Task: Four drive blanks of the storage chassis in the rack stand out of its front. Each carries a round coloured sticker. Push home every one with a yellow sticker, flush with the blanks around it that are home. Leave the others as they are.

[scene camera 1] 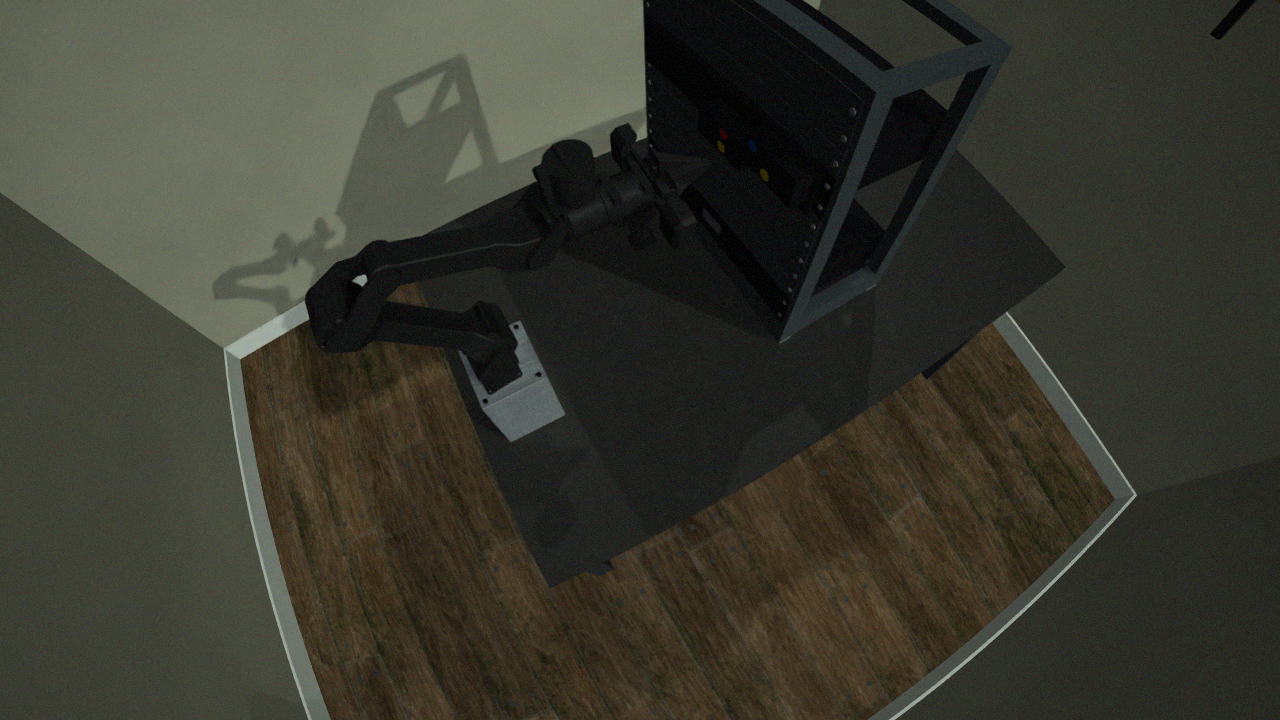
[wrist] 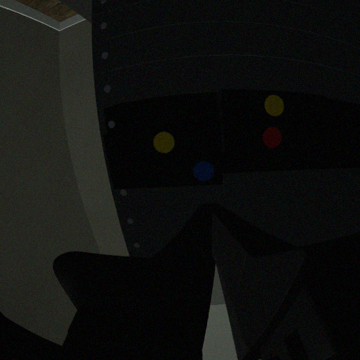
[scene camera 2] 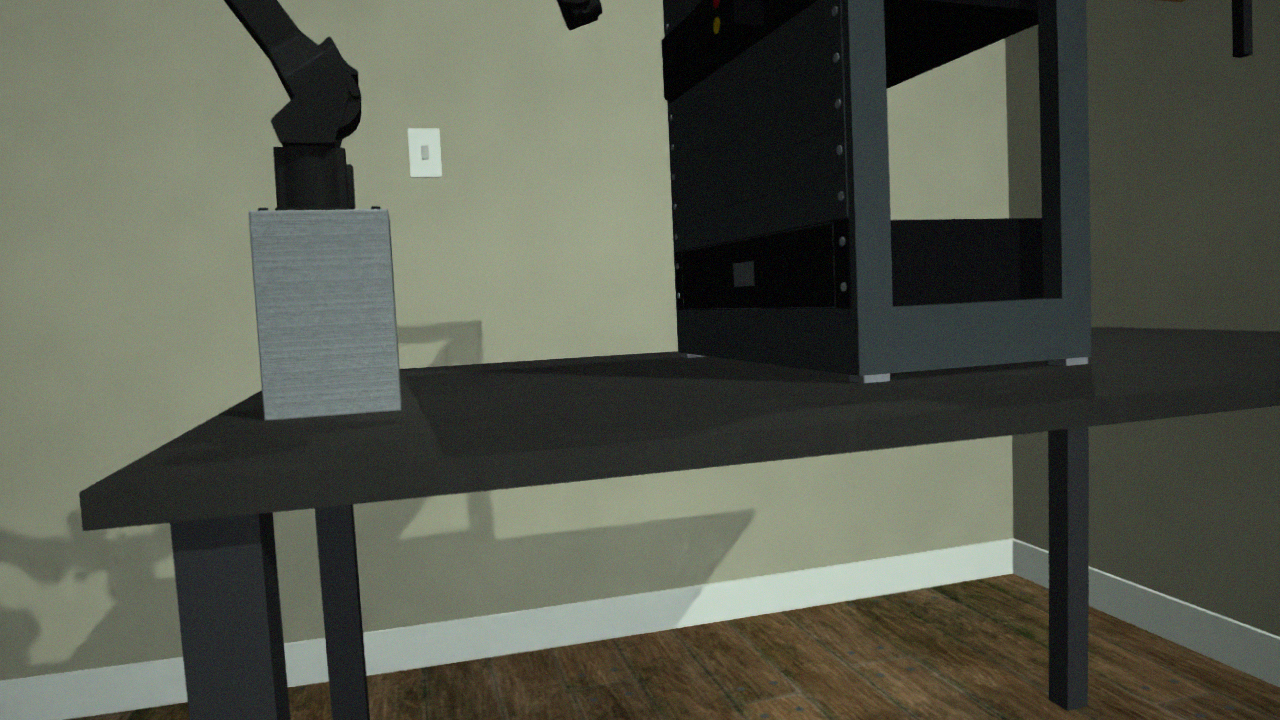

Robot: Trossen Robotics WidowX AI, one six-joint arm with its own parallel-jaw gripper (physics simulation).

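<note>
The chassis [wrist: 165, 110] is a dark band in the rack front; its blank outlines are barely visible. A yellow sticker [wrist: 164, 142] [scene camera 1: 763, 174] is at the left in the wrist view, with a blue sticker [wrist: 203, 171] [scene camera 1: 751, 145] beside it. A second yellow sticker [wrist: 274, 105] [scene camera 1: 721, 146] [scene camera 2: 716, 25] and a red sticker [wrist: 272, 137] [scene camera 1: 723, 133] [scene camera 2: 716, 3] are close together at the right in the wrist view. How far each blank stands out is too dark to tell. My gripper [wrist: 207, 210] [scene camera 1: 707, 164] is shut and empty, its tips short of the stickers in the wrist image; contact cannot be judged.
The rack [scene camera 1: 841, 214] [scene camera 2: 868, 179] stands on the dark table [scene camera 1: 680, 429] [scene camera 2: 537, 429]. Plain panels lie above and below the chassis, with screws along the rack's edge. The arm's silver base block [scene camera 1: 528, 407] [scene camera 2: 326, 313] stands at the table's other end. A wall [scene camera 1: 537, 53] runs behind the table.
</note>
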